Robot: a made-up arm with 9 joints.
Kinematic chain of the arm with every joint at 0, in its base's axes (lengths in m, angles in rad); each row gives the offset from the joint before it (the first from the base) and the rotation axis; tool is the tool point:
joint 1: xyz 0 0 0.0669 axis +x
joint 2: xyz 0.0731 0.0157 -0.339 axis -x
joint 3: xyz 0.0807 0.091 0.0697 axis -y
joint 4: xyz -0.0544 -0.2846 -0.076 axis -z
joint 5: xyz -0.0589 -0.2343 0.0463 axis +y
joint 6: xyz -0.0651 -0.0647 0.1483 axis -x
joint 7: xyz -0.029 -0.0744 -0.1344 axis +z
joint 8: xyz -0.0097 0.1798 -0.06 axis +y
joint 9: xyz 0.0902 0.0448 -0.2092 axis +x
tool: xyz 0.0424 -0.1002 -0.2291
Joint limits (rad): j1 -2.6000..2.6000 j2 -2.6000..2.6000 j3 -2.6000..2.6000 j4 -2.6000..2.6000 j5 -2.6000..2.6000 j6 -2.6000..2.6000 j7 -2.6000..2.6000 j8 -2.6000..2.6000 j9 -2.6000..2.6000
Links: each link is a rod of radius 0.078 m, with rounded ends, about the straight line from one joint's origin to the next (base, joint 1, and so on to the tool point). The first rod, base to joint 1, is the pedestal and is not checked.
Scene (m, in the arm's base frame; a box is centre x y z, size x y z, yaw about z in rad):
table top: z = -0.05
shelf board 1: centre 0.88 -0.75 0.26 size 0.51 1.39 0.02 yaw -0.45
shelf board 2: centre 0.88 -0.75 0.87 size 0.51 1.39 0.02 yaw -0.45
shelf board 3: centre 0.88 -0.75 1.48 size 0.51 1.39 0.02 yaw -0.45
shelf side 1: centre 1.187 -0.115 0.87 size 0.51 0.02 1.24 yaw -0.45
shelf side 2: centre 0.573 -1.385 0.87 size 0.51 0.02 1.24 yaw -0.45
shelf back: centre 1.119 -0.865 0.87 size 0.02 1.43 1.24 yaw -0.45
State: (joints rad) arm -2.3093 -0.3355 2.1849 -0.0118 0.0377 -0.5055 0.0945 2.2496 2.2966
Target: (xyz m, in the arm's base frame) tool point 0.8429 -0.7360 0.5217
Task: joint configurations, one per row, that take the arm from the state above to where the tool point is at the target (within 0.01 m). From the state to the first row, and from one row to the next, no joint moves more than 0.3 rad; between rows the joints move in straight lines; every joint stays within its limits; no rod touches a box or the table.
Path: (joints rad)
1: -2.1972 -0.4438 2.2632 0.0201 -0.0322 -0.4315 0.3794 2.2126 2.1206
2: -2.0851 -0.5520 2.3416 0.0520 -0.1021 -0.3575 0.6642 2.1757 1.9447
3: -1.9729 -0.6603 2.4199 0.0839 -0.1719 -0.2834 0.9491 2.1387 1.7687

